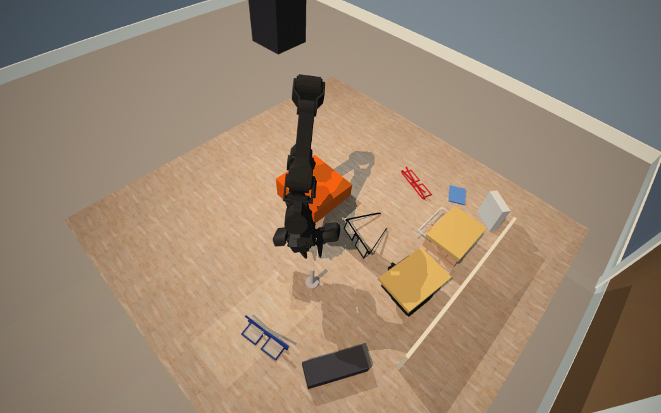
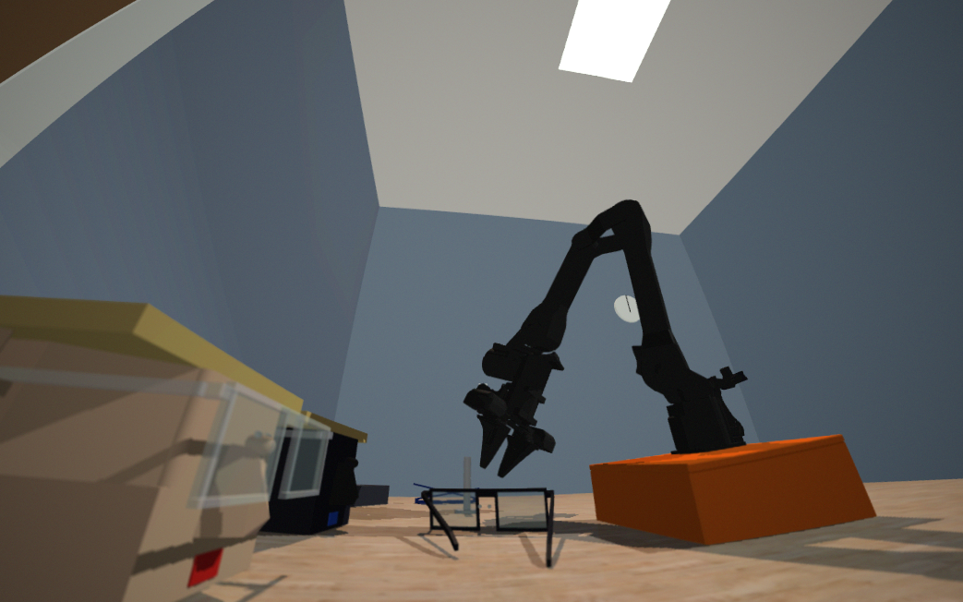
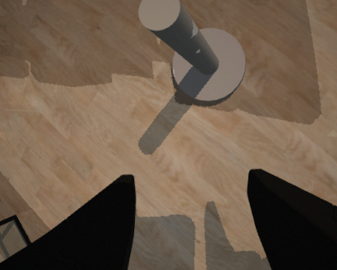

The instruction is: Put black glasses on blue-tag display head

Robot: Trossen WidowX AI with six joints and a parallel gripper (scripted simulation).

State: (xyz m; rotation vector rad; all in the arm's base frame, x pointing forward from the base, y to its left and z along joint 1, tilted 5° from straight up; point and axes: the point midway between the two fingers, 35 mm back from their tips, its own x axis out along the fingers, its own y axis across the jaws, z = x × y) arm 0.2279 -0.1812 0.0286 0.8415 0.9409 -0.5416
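Now: the grey peg stand 40 mm to the right of my gripper tip, 40 mm below it and 30 mm ahead of it. From my gripper tip the other things lie so: display head (350 mm to the left, 250 mm ahead); then blue pad (590 mm to the left, 180 mm ahead, 60 mm below); then long strip (380 mm ahead, 230 mm to the left, 10 mm below).
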